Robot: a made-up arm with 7 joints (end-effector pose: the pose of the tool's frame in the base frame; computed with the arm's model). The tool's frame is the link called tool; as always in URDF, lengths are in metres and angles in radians.
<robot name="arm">
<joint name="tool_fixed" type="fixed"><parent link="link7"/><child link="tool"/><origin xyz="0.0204 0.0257 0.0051" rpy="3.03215 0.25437 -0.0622"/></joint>
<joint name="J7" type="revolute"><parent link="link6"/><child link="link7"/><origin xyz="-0.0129 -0.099 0.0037" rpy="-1.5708 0 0"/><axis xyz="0 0 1"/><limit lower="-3.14" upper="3.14" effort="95" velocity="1.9"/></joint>
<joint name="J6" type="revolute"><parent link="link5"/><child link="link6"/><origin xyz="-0.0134 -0.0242 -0.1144" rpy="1.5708 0 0"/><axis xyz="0 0 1"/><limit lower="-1.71" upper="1.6" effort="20" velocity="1.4"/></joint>
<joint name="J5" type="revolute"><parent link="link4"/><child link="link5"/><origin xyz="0.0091 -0.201 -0.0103" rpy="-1.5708 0 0"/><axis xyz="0 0 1"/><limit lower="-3.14" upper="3.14" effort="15" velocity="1.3"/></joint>
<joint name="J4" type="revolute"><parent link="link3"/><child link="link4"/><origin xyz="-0.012 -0.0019 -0.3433" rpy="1.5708 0 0"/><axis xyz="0 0 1"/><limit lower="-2.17" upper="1.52" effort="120" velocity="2.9"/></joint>
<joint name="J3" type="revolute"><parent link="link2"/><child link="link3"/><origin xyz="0.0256 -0.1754 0.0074" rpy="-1.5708 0 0"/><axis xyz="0 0 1"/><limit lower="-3.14" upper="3.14" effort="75" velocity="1.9"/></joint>
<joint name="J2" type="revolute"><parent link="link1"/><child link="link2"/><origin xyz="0.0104 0.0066 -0.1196" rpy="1.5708 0 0"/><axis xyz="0 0 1"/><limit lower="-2.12" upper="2.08" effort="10" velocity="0.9"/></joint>
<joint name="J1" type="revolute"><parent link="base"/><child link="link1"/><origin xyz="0.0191 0.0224 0.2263" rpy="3.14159 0 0"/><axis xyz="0 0 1"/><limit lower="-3.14" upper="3.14" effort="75" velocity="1.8"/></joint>
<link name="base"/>
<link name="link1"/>
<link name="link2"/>
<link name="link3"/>
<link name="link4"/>
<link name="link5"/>
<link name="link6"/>
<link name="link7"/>
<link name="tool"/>
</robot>
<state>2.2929 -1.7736 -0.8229 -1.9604 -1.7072 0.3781 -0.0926</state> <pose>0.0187 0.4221 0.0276 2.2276 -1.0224 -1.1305</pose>
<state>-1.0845 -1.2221 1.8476 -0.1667 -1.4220 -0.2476 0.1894</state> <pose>-0.4539 -0.6928 0.6654 0.8176 -1.3684 0.1133</pose>
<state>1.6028 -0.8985 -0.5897 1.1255 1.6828 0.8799 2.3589</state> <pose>0.2024 0.2999 1.0396 0.1016 -0.7371 0.8544</pose>
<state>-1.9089 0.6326 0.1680 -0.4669 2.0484 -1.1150 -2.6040</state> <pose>-0.2121 0.4737 1.0682 -1.3933 -0.2641 2.2420</pose>
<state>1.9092 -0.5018 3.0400 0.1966 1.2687 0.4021 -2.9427</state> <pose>0.1693 0.5189 1.0952 1.0891 0.8020 2.4824</pose>
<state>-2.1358 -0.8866 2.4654 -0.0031 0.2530 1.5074 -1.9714</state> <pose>0.4334 -0.4911 0.8546 2.4936 0.1854 0.6363</pose>
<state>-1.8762 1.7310 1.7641 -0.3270 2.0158 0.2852 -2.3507</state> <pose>-0.3453 0.8751 0.1943 -1.5466 -0.6525 1.0227</pose>
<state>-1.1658 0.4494 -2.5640 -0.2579 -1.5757 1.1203 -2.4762</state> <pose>0.3364 0.4277 1.0672 0.9846 0.1256 0.9152</pose>
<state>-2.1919 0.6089 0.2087 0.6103 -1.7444 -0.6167 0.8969</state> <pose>-0.2581 0.6422 0.8822 -0.1448 1.3191 2.0193</pose>
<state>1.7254 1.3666 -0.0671 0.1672 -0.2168 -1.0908 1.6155</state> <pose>-0.1380 -0.8043 0.5529 0.0916 0.8163 -3.0260</pose>
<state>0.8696 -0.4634 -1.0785 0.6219 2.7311 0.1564 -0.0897</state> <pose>0.0123 0.3277 1.1707 -0.7569 -0.3536 -2.4308</pose>
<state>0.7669 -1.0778 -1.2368 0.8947 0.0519 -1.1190 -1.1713</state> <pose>-0.3069 0.6543 0.7925 -1.2308 -0.4112 1.7193</pose>
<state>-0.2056 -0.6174 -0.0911 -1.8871 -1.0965 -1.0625 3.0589</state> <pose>-0.3467 -0.1672 0.4639 2.1858 -0.8578 0.3686</pose>
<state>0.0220 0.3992 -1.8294 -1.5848 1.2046 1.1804 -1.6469</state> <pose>0.4176 -0.3117 0.8278 2.4928 -0.5517 1.8154</pose>
